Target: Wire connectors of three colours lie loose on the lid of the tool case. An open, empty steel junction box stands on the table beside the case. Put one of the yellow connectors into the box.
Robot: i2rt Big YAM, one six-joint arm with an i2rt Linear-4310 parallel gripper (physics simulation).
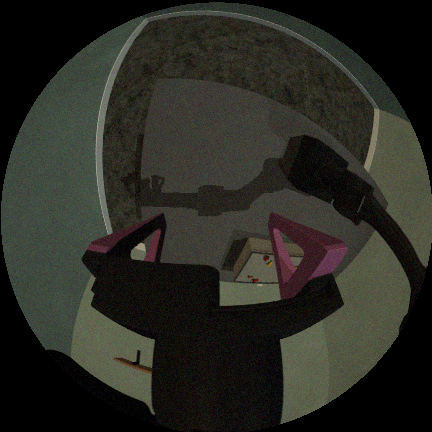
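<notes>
My gripper is open, its two pink fingers wide apart with nothing between them, high above the grey table. The tool case stands near the table's lower edge, behind and beside the right finger, which hides part of it. Small loose connectors lie on its pale lid: a yellow connector touches or lies close to a red connector, and more red ones lie near the lid's lower edge. A bit of yellow shows through the right finger's opening. I cannot make out the steel junction box.
The grey table stands on a dark mottled rug with a pale border. A black arm part reaches in from the right, and an arm-shaped shadow crosses the table top. An orange-brown bar with a dark upright shows at the lower left.
</notes>
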